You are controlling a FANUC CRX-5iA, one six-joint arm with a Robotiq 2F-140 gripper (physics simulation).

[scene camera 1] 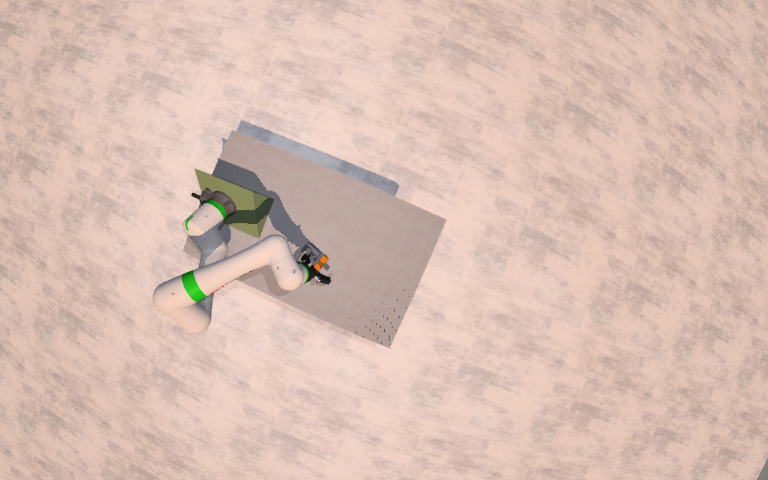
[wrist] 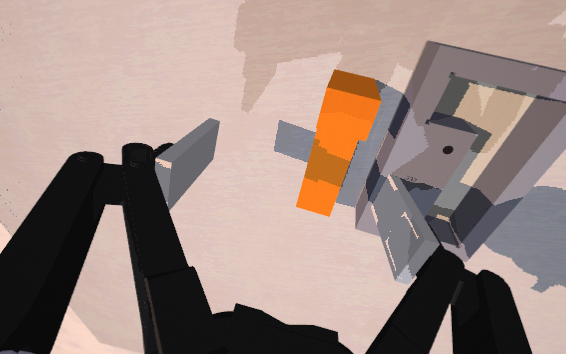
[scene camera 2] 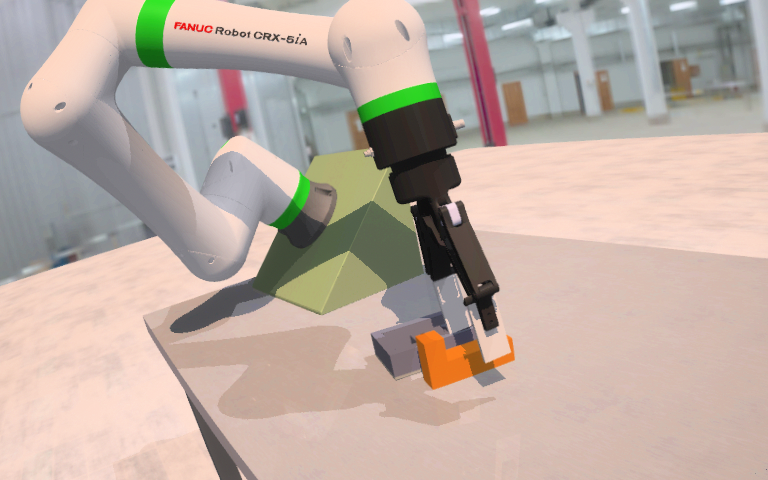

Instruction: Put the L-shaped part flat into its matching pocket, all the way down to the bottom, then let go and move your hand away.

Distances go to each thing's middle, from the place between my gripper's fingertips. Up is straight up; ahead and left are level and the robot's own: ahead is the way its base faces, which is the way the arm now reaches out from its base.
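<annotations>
Grey pocket block (scene camera 2: 396, 347): 10 mm to the left of my hand, 100 mm behind, 30 mm below. Orange L-shaped part (scene camera 2: 440, 367): 20 mm behind my hand, 10 mm below.
</annotations>
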